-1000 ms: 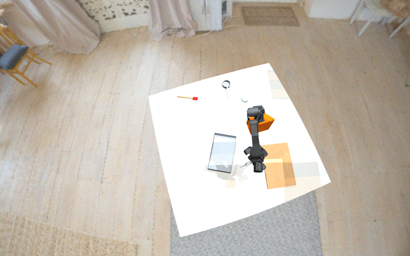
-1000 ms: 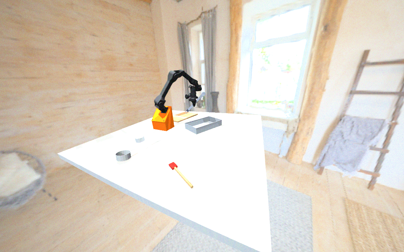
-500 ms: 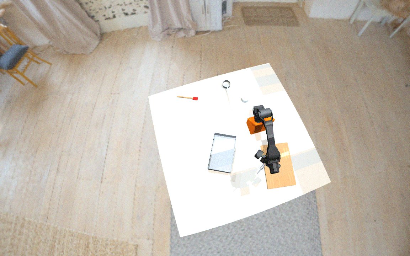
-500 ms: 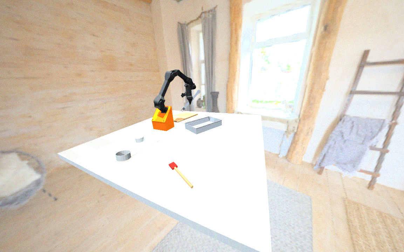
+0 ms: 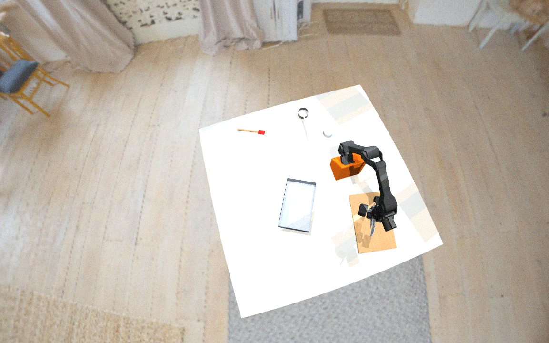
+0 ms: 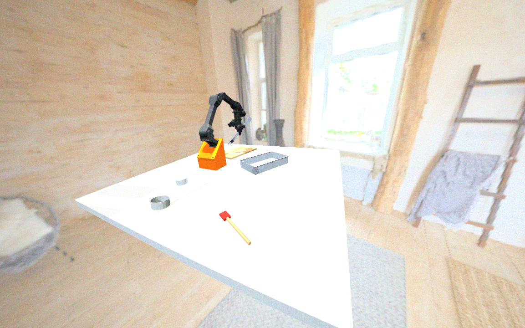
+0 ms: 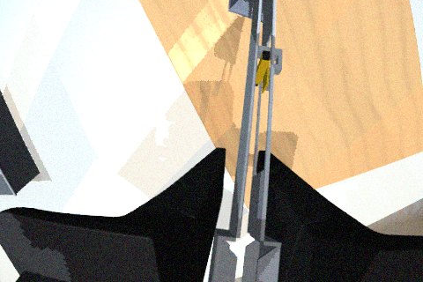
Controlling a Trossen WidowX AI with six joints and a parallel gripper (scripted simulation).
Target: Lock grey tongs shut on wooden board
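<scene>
My gripper tip is 3 cm to the left of the yellow lock piece, 3 cm past it and 1 cm above it. Also, from my gripper tip: roasting tin: 35 cm ahead, 23 cm to the right, 14 cm below; then wooden board: 16 cm below, 6 cm behind, 1 cm to the left.
</scene>
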